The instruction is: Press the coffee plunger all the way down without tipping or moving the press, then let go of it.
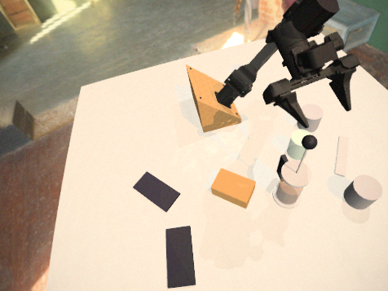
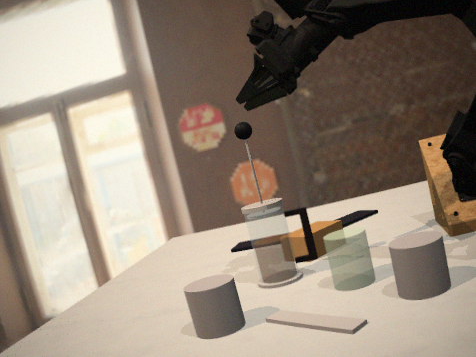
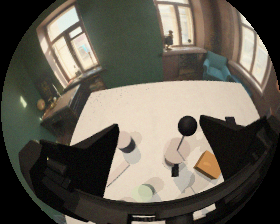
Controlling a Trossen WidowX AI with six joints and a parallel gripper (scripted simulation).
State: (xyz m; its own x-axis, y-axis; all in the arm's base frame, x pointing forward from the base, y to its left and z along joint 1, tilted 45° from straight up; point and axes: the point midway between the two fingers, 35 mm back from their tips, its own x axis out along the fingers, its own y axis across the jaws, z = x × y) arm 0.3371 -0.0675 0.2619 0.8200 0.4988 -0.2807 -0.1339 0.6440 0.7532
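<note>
Right now my gripper tip is 40 mm to the left of the coffee press and 170 mm above it. The rest, counted from my gripper tip: pale green cylinder: 120 mm behind, 50 mm to the left, 270 mm below; then orange block: 30 mm behind, 190 mm to the right, 280 mm below.
</note>
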